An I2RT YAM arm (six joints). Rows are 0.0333 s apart.
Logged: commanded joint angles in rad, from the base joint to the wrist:
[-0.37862 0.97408 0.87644 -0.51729 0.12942 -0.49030]
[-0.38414 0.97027 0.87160 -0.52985 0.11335 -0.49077]
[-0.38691 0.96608 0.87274 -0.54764 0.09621 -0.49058]
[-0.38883 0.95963 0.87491 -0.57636 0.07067 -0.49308]
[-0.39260 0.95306 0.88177 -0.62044 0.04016 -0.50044]
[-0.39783 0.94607 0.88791 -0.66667 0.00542 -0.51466]
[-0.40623 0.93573 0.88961 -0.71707 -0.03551 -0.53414]
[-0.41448 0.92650 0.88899 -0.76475 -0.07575 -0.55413]
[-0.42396 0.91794 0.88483 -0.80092 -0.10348 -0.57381]
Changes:
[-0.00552 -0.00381 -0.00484 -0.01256 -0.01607 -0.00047]
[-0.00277 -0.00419 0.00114 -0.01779 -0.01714 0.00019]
[-0.00192 -0.00645 0.00217 -0.02872 -0.02554 -0.00250]
[-0.00377 -0.00657 0.00686 -0.04408 -0.03051 -0.00736]
[-0.00523 -0.00699 0.00614 -0.04623 -0.03474 -0.01422]
[-0.00840 -0.01034 0.00170 -0.05040 -0.04093 -0.01948]
[-0.00825 -0.00923 -0.00062 -0.04768 -0.04024 -0.01999]
[-0.00948 -0.00856 -0.00416 -0.03617 -0.02773 -0.01968]

